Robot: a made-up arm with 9 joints.
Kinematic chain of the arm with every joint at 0, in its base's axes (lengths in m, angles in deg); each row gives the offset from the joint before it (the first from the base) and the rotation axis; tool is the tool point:
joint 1: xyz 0 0 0.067 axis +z
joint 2: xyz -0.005 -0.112 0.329 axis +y
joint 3: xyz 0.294 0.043 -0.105 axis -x
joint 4: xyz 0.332 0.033 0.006 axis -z
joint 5: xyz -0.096 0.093 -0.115 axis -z
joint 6: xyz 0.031 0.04 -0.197 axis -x
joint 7: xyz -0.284 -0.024 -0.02 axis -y
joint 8: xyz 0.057 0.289 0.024 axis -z
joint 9: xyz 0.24 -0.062 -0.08 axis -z
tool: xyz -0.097 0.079 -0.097
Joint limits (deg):
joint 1: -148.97..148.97
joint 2: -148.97..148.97
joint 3: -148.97..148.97
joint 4: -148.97..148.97
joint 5: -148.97..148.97
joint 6: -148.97..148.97
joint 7: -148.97..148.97
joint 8: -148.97..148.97
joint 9: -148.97..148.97
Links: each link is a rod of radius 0.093 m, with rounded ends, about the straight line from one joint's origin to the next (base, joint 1, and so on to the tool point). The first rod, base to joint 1, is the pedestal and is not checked.
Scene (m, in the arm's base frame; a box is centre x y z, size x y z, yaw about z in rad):
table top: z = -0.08
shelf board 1: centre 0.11 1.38 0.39 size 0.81 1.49 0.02 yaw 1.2
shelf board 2: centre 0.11 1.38 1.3 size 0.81 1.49 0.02 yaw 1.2
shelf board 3: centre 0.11 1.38 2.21 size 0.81 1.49 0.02 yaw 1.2
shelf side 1: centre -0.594 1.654 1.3 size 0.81 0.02 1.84 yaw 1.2
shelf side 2: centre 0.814 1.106 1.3 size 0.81 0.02 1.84 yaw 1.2
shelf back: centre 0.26 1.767 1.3 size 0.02 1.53 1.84 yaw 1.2
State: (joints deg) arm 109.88 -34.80 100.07 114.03 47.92 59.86 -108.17 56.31 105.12
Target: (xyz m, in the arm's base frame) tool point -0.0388 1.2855 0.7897
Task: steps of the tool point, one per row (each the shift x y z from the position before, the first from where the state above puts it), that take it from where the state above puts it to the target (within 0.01 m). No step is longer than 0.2 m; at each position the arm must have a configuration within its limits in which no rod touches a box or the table.
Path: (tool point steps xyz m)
1: -0.1385 -0.0014 0.0656

